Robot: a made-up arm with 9 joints. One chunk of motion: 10 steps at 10 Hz.
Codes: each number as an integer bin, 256 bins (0 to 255) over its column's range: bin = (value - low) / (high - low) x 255, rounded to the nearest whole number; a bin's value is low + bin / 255 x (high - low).
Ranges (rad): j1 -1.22..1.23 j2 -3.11..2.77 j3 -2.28..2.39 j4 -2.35..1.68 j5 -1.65..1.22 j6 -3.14..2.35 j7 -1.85..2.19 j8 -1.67..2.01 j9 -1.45..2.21
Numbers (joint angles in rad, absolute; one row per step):
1: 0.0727 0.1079 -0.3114 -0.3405 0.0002 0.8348 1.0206 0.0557 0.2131
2: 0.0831 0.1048 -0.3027 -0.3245 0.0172 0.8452 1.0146 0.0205 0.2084
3: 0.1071 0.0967 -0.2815 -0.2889 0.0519 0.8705 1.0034 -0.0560 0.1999
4: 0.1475 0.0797 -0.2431 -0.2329 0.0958 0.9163 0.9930 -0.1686 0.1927
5: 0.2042 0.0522 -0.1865 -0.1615 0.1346 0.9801 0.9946 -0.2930 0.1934
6: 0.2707 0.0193 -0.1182 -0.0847 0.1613 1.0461 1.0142 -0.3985 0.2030
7: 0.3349 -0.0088 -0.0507 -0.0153 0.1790 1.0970 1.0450 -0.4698 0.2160
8: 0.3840 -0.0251 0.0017 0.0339 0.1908 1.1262 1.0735 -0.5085 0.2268
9: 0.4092 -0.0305 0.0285 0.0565 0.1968 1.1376 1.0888 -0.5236 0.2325
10: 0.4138 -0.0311 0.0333 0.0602 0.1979 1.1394 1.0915 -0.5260 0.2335
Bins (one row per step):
1: 135 140 107 127 147 185 181 120 116
2: 136 139 108 128 148 185 181 117 116
3: 138 139 109 130 151 186 180 112 115
4: 142 138 111 134 155 188 179 104 114
5: 148 137 114 138 159 191 180 95 114
6: 155 136 118 143 161 194 181 88 115
7: 162 134 122 148 163 197 183 83 116
8: 167 134 125 151 164 198 185 80 117
9: 170 134 126 152 164 199 185 79 117
10: 170 134 126 153 164 199 186 79 117

